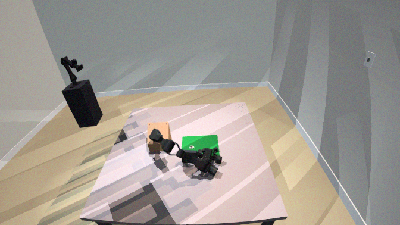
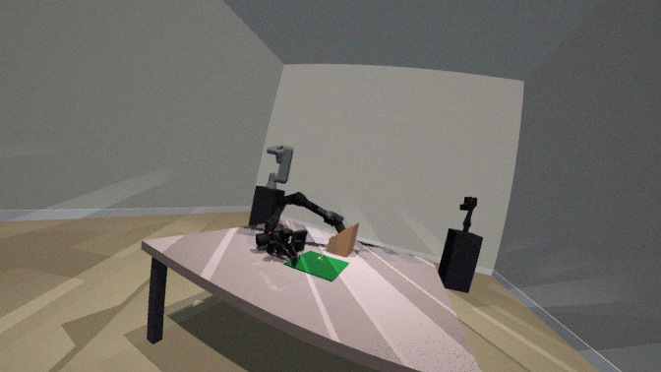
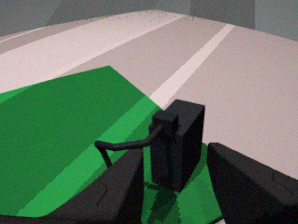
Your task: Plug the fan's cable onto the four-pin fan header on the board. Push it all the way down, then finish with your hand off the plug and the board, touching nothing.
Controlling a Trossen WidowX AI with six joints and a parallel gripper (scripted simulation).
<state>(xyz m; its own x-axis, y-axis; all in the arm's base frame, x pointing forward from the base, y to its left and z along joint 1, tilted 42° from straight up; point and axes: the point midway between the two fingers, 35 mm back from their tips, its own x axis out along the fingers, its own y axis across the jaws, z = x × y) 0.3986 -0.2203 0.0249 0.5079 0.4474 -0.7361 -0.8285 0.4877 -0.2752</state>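
My gripper tip is 20 mm to the right of the black fan plug, 20 mm short of it and 20 mm above it. Also, from my gripper tip: white four-pin fan header 160 mm behind, 100 mm to the left, 40 mm below; then green board 110 mm to the left, 100 mm behind, 50 mm below; then black fan 190 mm behind, 40 mm to the right, 20 mm above.
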